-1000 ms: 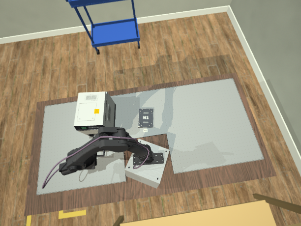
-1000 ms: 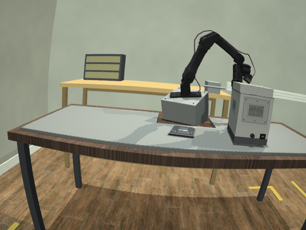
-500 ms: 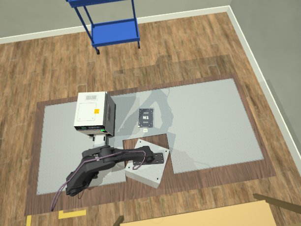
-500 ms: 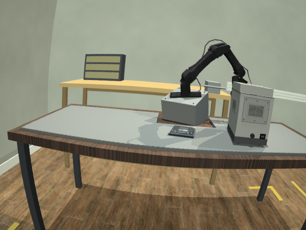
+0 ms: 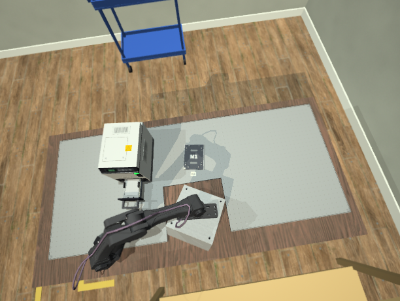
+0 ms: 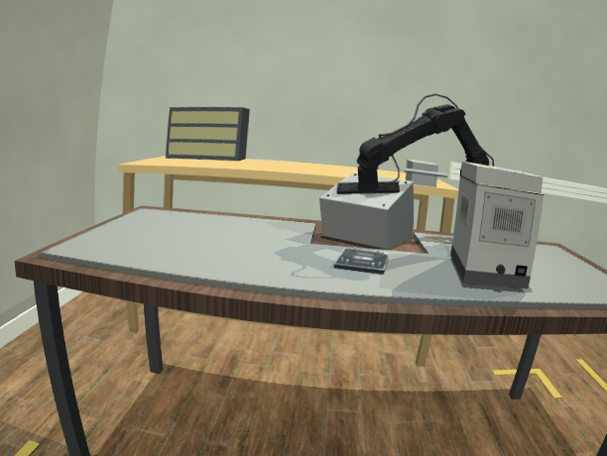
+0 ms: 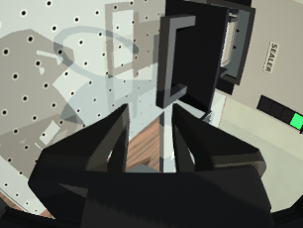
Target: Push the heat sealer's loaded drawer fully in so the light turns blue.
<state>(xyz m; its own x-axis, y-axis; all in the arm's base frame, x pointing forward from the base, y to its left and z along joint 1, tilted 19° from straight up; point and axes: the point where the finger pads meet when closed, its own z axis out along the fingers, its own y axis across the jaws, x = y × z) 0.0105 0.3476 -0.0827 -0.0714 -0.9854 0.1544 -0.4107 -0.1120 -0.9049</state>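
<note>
The sealer drawer lies 17 cm ahead of my hand, 5 cm below it and 1 cm to the right of it. The rest, counted from my hand: dark plate: 36 cm to the right, 33 cm ahead, 11 cm below.
</note>
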